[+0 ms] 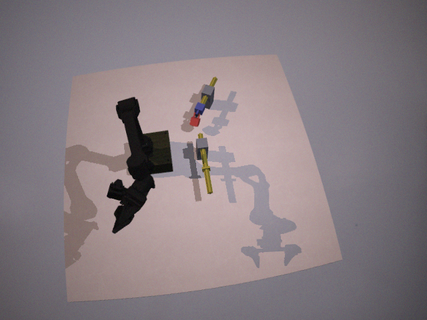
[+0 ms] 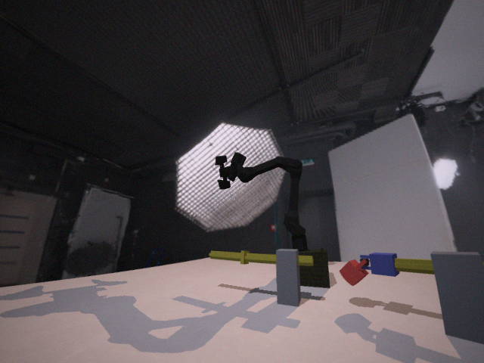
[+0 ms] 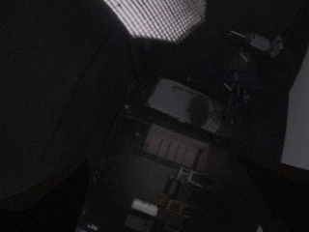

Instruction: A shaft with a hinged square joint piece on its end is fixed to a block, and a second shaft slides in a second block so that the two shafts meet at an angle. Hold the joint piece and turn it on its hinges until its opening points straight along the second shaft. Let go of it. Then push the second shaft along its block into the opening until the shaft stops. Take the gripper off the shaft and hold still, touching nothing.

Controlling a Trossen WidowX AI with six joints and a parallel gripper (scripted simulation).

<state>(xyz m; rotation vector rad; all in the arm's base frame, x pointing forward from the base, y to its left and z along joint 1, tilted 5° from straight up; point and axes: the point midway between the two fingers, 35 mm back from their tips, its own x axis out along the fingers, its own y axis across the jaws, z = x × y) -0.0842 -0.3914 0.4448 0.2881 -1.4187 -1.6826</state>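
Right now the red joint piece is 40 cm ahead of my gripper tip, 56 cm to the left of it and 44 cm below it.
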